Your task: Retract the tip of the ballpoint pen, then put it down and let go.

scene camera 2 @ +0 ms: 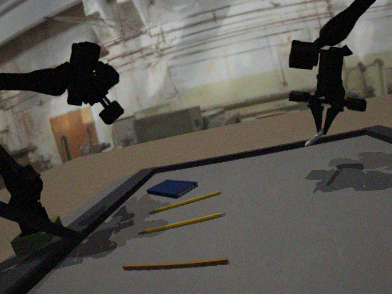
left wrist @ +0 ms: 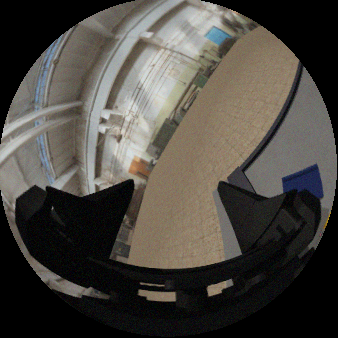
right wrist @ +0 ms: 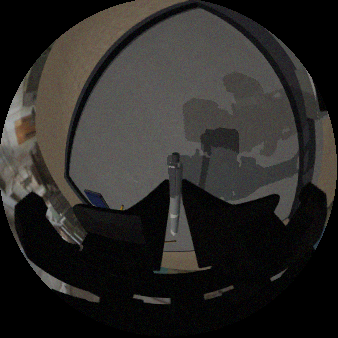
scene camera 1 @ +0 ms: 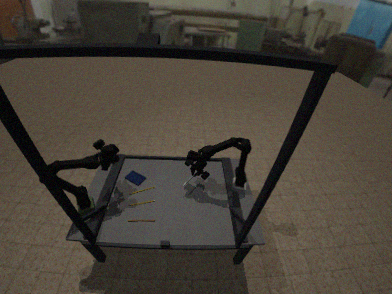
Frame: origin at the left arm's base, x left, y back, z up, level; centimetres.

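Where they show: left gripper, between the fingertips: [scene camera 2: 105, 97] [left wrist: 177, 184]; right gripper, between the fingertips: [scene camera 2: 321, 134] [right wrist: 174, 183] [scene camera 1: 193, 176]; left arm's base, origin of its link: [scene camera 1: 85, 204]; right arm's base, origin of its link: [scene camera 1: 239, 183].
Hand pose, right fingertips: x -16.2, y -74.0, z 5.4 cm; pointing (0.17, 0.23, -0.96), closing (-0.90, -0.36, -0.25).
Observation:
Things, the pixels of their top centre, and the offset from my right fingertips. Level surfaces: height alone.
- grey-white ballpoint pen, centre of its top: [right wrist: 172, 218] [scene camera 2: 315, 133] [scene camera 1: 189, 178] dx -1.6, dy +3.8, dz +1.2 cm
- table, height of its surface: dz -9.4 cm
- blue notebook, centre of its top: [scene camera 2: 170, 186] [left wrist: 302, 185] [right wrist: 94, 200] [scene camera 1: 135, 177] dx +25.9, dy +36.0, dz -8.2 cm
- orange-brown stick, centre of its top: [scene camera 2: 171, 263] [scene camera 1: 141, 220] dx -9.9, dy +44.5, dz -8.7 cm
A grey-white ballpoint pen [scene camera 1: 188, 181] [scene camera 2: 313, 140] [right wrist: 174, 172] is held tilted above the table. In the right wrist view its dark button end points up the picture and its pale tip end points down between the fingers; whether the writing point is out is too small to tell. My right gripper [scene camera 1: 193, 175] [scene camera 2: 321, 131] [right wrist: 174, 183] is shut on the pen, with the button end sticking out past the fingertips. My left gripper [left wrist: 177, 184] is open and empty, raised at the left side of the work cell, facing away from scene camera 2.
On the table [scene camera 1: 175, 230] [scene camera 2: 300, 250] lie a blue notebook [scene camera 1: 135, 178] [scene camera 2: 172, 188] [left wrist: 304, 182], two yellow pencils [scene camera 2: 185, 202] [scene camera 2: 182, 224] and an orange-brown stick [scene camera 1: 141, 221] [scene camera 2: 175, 264], all left of the pen in the scene views. Dark frame posts [scene camera 1: 287, 145] rise at the table's sides.

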